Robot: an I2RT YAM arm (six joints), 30 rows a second.
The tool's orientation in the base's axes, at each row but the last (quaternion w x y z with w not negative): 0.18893, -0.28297, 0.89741, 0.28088; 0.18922, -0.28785, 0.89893, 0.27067; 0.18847, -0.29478, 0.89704, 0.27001; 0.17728, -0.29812, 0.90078, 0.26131; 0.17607, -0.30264, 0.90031, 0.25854; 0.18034, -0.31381, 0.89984, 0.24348; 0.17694, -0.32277, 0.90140, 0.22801; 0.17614, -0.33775, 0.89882, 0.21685; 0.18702, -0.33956, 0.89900, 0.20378
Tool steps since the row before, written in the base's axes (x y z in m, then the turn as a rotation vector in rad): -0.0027, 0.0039, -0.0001, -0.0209, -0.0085, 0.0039; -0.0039, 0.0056, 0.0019, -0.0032, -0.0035, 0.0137; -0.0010, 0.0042, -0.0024, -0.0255, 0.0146, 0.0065; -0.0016, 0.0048, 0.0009, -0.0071, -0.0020, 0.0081; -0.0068, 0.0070, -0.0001, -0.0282, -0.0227, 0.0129; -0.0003, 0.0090, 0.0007, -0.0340, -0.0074, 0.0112; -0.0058, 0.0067, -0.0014, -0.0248, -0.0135, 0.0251; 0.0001, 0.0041, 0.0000, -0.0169, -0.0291, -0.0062; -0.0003, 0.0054, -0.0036, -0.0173, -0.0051, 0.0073
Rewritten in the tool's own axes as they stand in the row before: 0.0006, 0.0043, 0.0020, 0.0175, 0.0086, -0.0120; -0.0003, 0.0070, 0.0011, -0.0029, 0.0048, -0.0134; 0.0002, 0.0026, 0.0042, 0.0098, 0.0284, -0.0010; -0.0013, 0.0046, 0.0018, 0.0024, 0.0061, -0.0088; 0.0020, 0.0091, 0.0030, 0.0255, 0.0071, -0.0279; -0.0044, 0.0066, 0.0043, 0.0233, 0.0208, -0.0191; 0.0015, 0.0080, 0.0037, 0.0131, 0.0146, -0.0323; -0.0022, 0.0027, 0.0021, 0.0303, -0.0099, -0.0124; -0.0010, 0.0031, 0.0057, 0.0114, 0.0101, -0.0121
